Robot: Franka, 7 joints.
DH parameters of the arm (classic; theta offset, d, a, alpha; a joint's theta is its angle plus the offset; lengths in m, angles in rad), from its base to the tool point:
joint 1: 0 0.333 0 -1.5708
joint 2: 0 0 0 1.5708
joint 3: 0 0.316 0.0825 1.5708
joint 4: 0 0 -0.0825 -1.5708
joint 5: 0 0.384 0 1.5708
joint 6: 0 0 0.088 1.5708
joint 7: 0 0.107 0 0
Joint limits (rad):
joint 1: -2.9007..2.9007
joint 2: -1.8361..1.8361
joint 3: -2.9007..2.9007
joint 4: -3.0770..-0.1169
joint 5: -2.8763..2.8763
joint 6: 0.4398..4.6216
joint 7: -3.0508..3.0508
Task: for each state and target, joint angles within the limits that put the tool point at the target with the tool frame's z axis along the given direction. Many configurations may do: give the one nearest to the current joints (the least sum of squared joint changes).
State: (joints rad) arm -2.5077 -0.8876 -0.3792 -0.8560 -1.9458 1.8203 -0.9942
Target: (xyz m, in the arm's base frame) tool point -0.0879 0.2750 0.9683 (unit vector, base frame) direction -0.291 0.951 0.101
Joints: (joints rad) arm -2.5753 -1.0766 -0.3632 -1.6870 -1.9038 1.8461 -0.9942
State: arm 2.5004 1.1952 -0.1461 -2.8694 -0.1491 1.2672 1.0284
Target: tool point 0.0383 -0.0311 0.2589 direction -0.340 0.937 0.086
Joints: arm 2.4580 1.8361 0.6620 -3.0745 -0.4043 0.5771 1.0284
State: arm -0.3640 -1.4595 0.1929 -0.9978 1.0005 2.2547 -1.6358
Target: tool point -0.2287 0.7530 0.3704 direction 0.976 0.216 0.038
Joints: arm -0.9585 -1.8076 0.5699 -0.5493 0.9419 1.4812 -1.6358
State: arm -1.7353 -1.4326 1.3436 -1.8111 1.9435 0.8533 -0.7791
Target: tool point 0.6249 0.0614 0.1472 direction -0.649 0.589 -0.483
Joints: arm -2.3854 -1.6631 1.6059 -1.3475 1.8830 0.5746 -0.7791
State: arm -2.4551 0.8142 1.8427 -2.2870 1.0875 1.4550 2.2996
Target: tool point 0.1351 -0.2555 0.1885 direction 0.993 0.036 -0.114
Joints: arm -2.9007 0.2174 1.4473 -2.9219 1.5860 1.9094 2.2996
